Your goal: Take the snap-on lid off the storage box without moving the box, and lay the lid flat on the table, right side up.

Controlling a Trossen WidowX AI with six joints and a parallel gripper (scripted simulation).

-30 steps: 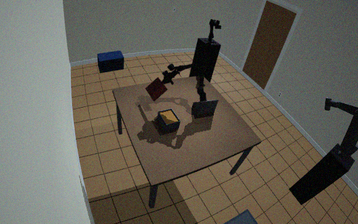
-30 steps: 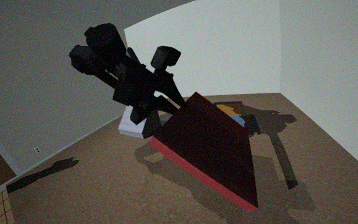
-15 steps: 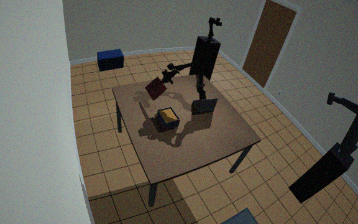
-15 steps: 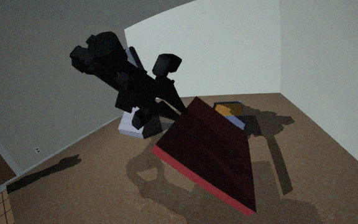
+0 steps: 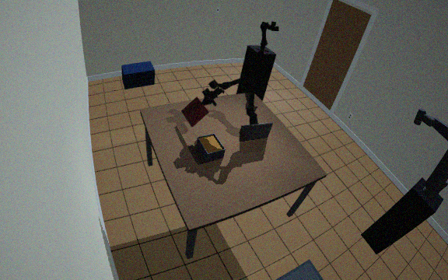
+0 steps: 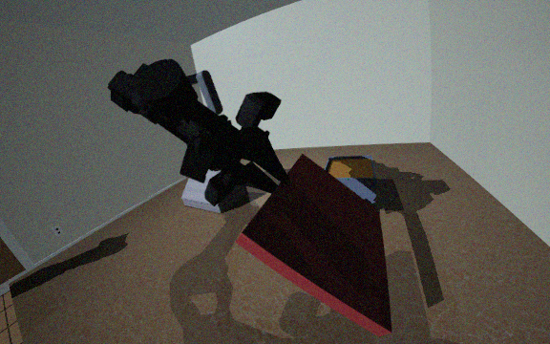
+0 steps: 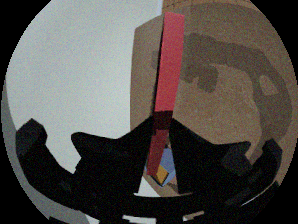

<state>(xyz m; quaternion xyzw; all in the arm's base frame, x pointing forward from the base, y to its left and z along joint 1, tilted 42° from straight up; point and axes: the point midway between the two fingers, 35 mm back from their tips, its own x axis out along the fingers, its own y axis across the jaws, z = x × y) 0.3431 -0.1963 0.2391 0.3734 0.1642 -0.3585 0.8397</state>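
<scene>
Now: gripper tip 7 cm short of the red lid and 5 cm above it. From my gripper tip the other things lie so: storage box: 36 cm to the left, 15 cm below, 7 cm ahead.
</scene>
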